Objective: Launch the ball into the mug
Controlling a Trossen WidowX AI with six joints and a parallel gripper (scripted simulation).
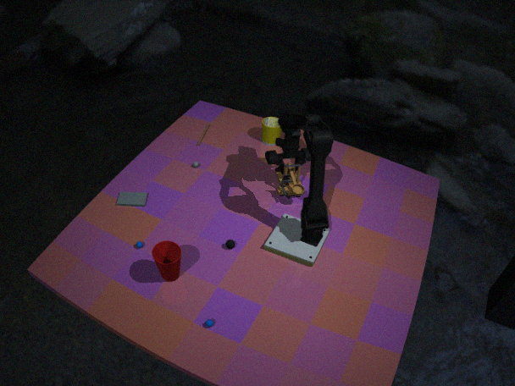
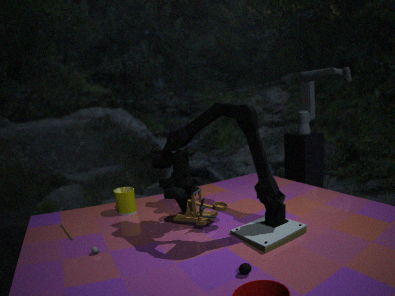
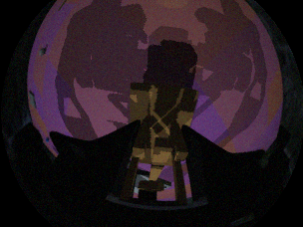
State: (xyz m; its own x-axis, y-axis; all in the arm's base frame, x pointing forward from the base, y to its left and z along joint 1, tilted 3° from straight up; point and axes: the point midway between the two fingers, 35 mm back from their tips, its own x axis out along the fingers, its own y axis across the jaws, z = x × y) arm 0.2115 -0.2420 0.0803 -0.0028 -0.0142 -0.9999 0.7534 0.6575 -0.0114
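Now: gripper tip 2 cm short of the black ball, 41 cm to the right of it and 3 cm above it. The rest, counted from my gripper tip: grey ball 37 cm ahead, 11 cm to the left, 4 cm below; then wooden catapult 4 cm behind, 6 cm to the left, 2 cm above; then yellow mug 19 cm ahead, 23 cm to the right, 2 cm below.
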